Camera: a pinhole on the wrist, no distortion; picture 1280 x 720 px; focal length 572.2 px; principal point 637.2 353.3 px. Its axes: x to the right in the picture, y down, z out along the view. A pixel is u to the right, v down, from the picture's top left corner.
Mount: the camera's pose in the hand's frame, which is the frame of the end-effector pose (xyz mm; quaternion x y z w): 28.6 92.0 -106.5 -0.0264 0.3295 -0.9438 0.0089
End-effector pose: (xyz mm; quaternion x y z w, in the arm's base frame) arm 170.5 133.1 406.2 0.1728 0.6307 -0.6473 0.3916
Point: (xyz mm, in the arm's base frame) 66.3 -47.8 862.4
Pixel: 919.9 555.7
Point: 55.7 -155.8 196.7
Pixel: 145.7 69.6
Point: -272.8 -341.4 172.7
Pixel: 72.9 337.2
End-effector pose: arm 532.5 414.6 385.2 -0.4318 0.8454 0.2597 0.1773
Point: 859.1 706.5 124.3
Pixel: 934.1 261.4
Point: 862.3 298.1 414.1
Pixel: outside the picture
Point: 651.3 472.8 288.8
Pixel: 831.5 365.6
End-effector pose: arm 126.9 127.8 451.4 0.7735 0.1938 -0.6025 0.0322
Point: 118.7 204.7 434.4
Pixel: 649.9 569.8
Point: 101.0 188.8 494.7
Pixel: 857.6 565.5
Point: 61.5 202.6 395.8
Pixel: 594.7 439.7
